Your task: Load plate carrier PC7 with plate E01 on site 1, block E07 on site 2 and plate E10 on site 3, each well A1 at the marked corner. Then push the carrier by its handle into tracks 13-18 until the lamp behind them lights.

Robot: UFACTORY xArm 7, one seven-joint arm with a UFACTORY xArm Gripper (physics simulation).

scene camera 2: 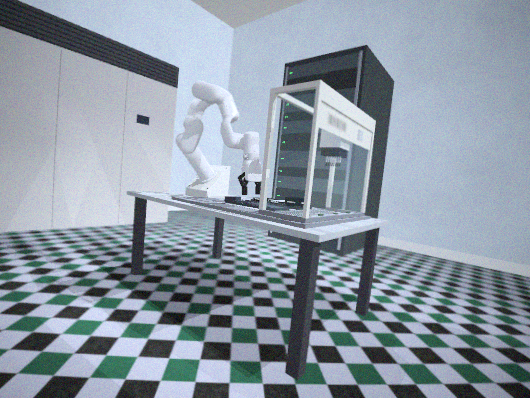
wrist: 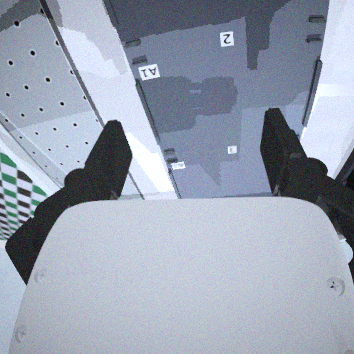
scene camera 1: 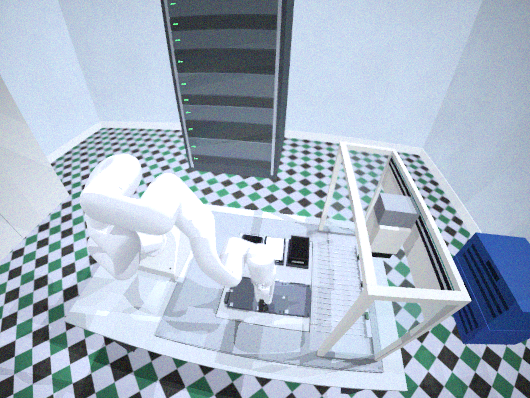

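Pixels of known places: gripper, between the fingertips: (scene camera 2: 251, 194) (wrist: 192, 131); arm's base, origin of its link: (scene camera 2: 208, 176) (scene camera 1: 153, 240).
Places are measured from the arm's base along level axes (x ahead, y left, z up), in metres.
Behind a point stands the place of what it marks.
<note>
The dark plate carrier (scene camera 1: 295, 299) {x 0.591, y -0.138, z -0.108 m} (wrist: 215, 127) {x 0.517, y -0.145, z -0.108 m} lies flat on the table. In the wrist view its site labels 2 and 1 and the A1 marks show, and these two sites hold no plate. My gripper (scene camera 1: 264, 306) {x 0.480, y -0.160, z -0.063 m} (scene camera 2: 251, 192) {x 0.480, y -0.160, z -0.063 m} (wrist: 192, 131) {x 0.480, y -0.160, z -0.063 m} is open and empty above the carrier. Behind the carrier in scene camera 1 stand three plates or blocks in a row: a black one (scene camera 1: 253, 239) {x 0.401, y 0.128, z -0.092 m}, a white one (scene camera 1: 275, 248) {x 0.503, y 0.087, z -0.092 m} and a black one (scene camera 1: 299, 250) {x 0.606, y 0.072, z -0.075 m}. Their labels cannot be read. The slotted track deck (scene camera 1: 336, 280) {x 0.765, y -0.041, z -0.118 m} lies to the carrier's right, partly under the enclosure.
A cream-framed enclosure (scene camera 1: 367, 255) {x 0.681, y -0.257, z 0.361 m} (scene camera 2: 308, 165) {x 0.864, y -0.358, z 0.077 m} stands over the right end of the table (scene camera 1: 120, 327) {x -0.052, y -0.328, z -0.132 m} (scene camera 2: 345, 230) {x 0.982, y -0.253, z -0.134 m}, with a grey pipetting head (scene camera 1: 396, 210) {x 0.811, y -0.093, z 0.341 m} (scene camera 2: 333, 151) inside. A perforated deck strip (wrist: 55, 90) {x 0.451, y -0.270, z -0.118 m} runs beside the carrier. A blue box (scene camera 1: 495, 285) and a dark server rack (scene camera 1: 282, 100) (scene camera 2: 382, 130) stand beyond the table.
</note>
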